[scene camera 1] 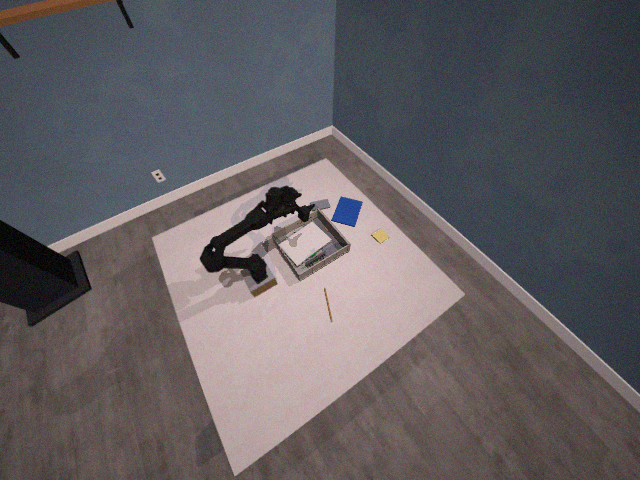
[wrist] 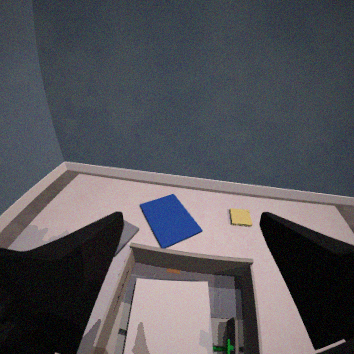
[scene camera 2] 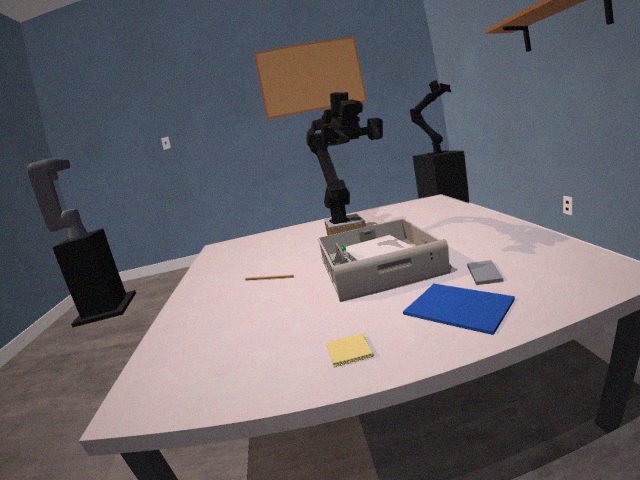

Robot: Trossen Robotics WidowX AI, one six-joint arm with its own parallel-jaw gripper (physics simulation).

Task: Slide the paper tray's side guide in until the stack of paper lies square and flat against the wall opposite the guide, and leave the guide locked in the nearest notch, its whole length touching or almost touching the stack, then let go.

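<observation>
A blue book and a yellow note pad rest on the table, and the scene also has a white paper stack. The gripper, which shows in the wrist view as well, is open and holds nothing.
</observation>
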